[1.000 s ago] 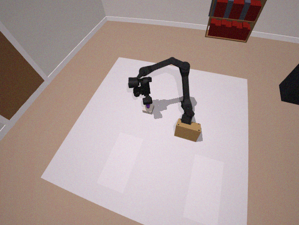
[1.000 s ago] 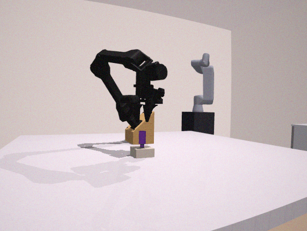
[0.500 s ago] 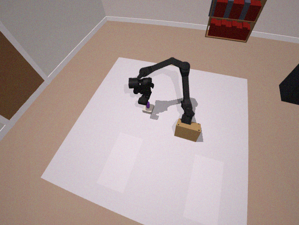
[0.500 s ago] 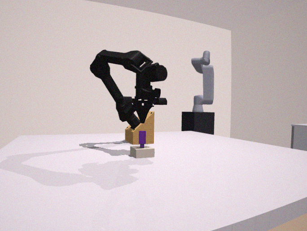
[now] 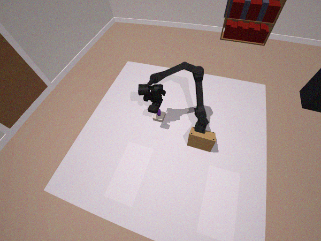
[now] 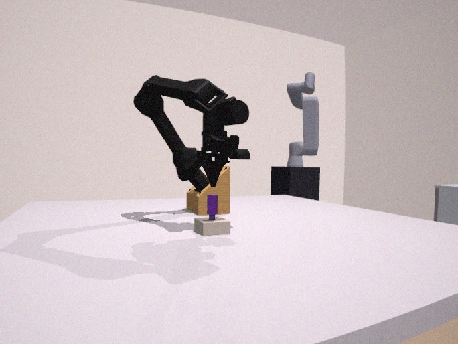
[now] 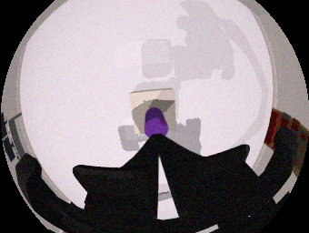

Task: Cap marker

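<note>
Now: gripper tip 5 cm above the purple cap. From my gripper tip the other things lie so: grey holder block (10 cm below).
</note>
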